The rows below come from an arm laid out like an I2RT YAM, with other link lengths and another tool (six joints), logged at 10 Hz.
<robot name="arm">
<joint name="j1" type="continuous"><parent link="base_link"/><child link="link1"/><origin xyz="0 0 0.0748"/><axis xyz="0 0 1"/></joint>
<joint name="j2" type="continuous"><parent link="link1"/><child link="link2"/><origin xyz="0.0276 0.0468 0.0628"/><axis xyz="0 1 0"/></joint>
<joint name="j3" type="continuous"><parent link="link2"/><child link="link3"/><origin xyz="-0.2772 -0.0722 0"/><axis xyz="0 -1 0"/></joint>
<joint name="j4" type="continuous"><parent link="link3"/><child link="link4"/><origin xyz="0.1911 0.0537 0.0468"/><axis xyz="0 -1 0"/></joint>
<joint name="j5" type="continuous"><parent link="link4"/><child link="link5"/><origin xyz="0.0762 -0.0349 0.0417"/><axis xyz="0 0 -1"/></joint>
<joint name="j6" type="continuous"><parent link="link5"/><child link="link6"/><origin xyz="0.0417 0 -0.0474"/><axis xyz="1 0 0"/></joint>
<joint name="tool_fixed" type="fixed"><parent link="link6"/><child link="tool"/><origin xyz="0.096 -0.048 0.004" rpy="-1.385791 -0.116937 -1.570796"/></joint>
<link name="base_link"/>
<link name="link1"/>
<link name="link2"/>
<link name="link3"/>
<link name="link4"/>
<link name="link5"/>
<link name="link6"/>
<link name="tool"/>
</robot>
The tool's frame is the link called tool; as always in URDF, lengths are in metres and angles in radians. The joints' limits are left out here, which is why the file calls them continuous.
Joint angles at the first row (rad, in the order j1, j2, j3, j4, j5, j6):
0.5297, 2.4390, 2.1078, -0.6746, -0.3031, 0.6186
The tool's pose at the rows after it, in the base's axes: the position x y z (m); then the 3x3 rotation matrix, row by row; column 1 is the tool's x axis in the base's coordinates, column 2 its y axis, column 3 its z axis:
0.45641 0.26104 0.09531; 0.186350 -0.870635 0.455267; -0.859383 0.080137 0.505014; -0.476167 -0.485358 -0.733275
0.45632 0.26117 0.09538; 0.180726 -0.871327 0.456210; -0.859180 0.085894 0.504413; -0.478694 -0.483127 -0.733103
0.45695 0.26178 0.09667; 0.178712 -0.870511 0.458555; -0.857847 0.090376 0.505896; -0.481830 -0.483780 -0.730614
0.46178 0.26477 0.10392; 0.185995 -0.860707 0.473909; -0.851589 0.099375 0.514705; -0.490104 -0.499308 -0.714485
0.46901 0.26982 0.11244; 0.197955 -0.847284 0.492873; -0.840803 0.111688 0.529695; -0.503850 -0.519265 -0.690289
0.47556 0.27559 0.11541; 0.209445 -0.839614 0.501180; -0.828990 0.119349 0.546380; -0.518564 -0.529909 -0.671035
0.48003 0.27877 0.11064; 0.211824 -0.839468 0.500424; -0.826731 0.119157 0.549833; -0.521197 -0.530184 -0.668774
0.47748 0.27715 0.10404; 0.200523 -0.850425 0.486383; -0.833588 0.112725 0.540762; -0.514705 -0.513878 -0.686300
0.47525 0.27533 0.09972; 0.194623 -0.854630 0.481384; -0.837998 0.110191 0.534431; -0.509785 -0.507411 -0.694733
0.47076 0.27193 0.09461; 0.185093 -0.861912 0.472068; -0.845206 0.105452 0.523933; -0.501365 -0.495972 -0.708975
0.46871 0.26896 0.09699; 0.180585 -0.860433 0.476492; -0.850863 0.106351 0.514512; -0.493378 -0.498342 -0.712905
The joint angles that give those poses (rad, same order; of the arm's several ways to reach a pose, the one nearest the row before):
0.5297, 2.4390, 2.1033, -0.6766, -0.3004, 0.6224
0.5297, 2.4390, 2.1037, -0.6758, -0.3004, 0.6289
0.5297, 2.4394, 2.1094, -0.6770, -0.3012, 0.6331
0.5297, 2.4416, 2.1395, -0.6800, -0.3016, 0.6365
0.5297, 2.4512, 2.1853, -0.6812, -0.3058, 0.6411
0.5297, 2.4725, 2.2318, -0.6811, -0.3168, 0.6441
0.5297, 2.5023, 2.2692, -0.6865, -0.3202, 0.6437
0.5297, 2.5133, 2.2726, -0.7036, -0.3195, 0.6437
0.5297, 2.5099, 2.2494, -0.6952, -0.3164, 0.6437
0.5297, 2.5008, 2.2139, -0.6888, -0.3119, 0.6434
0.5297, 2.4851, 2.1944, -0.6880, -0.3012, 0.6437

